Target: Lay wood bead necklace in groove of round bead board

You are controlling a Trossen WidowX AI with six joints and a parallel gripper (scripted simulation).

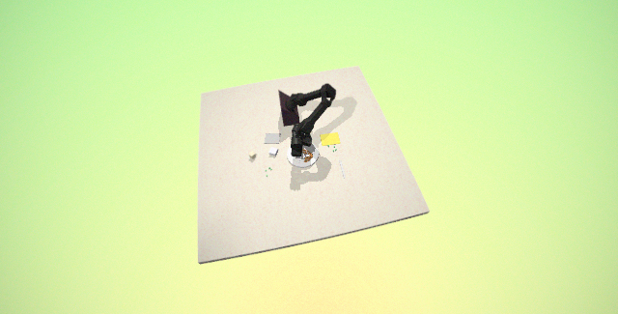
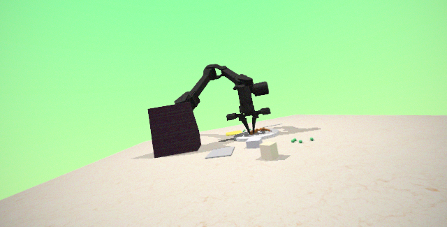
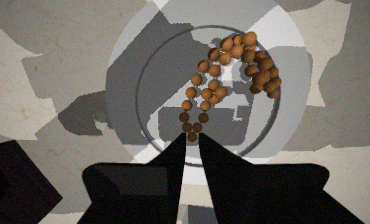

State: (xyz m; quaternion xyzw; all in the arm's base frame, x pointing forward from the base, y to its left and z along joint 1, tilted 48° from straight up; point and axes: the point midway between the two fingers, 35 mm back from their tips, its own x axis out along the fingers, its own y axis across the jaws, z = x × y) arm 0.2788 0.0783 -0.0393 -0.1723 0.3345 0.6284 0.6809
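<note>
Now: gripper tip 2 cm short of the round white bead board, 2 cm to the right of it and 1 cm above it. The rest, counted from my gripper tip: cream cube 1 cm behind, 29 cm to the right; yellow card 7 cm behind, 21 cm to the left, 1 cm below; grey flat plate 14 cm behind, 16 cm to the right, 1 cm below.
</note>
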